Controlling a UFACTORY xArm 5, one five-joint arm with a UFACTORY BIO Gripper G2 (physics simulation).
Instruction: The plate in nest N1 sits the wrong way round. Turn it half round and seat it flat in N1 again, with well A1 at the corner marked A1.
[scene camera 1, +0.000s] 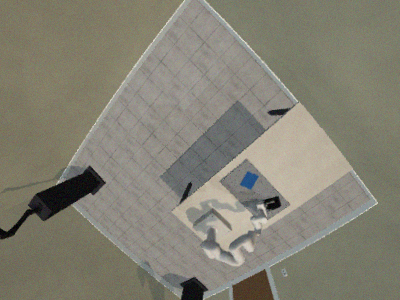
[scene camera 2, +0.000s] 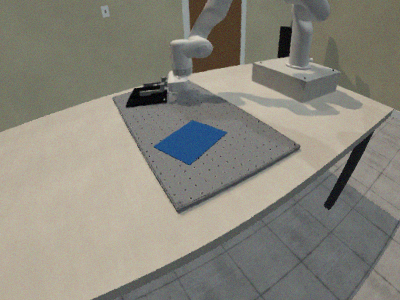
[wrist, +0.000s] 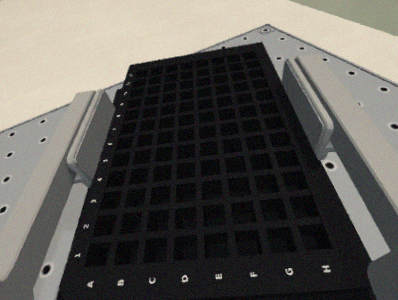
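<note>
The black plate (wrist: 201, 172) fills the middle of the wrist view, with letters A to H along its near edge and numbers up its left edge; well A1 is at the near left corner. My gripper (wrist: 200, 122) (scene camera 2: 146, 89) is shut on the plate, one pad along each long side. In scene camera 2 the plate is at the black nest N1 (scene camera 2: 132, 103), at the far end of the grey board; the two blacks merge, so I cannot tell whether the plate is seated flat. The nest's A1 mark does not show in the wrist view.
A blue flat rectangle (scene camera 1: 249, 180) (scene camera 2: 190, 142) lies on the grey perforated board (scene camera 1: 235, 179) (scene camera 2: 240, 150). The arm's base stands on a grey box (scene camera 2: 295, 82) at the back right of the cream table (scene camera 2: 65, 200).
</note>
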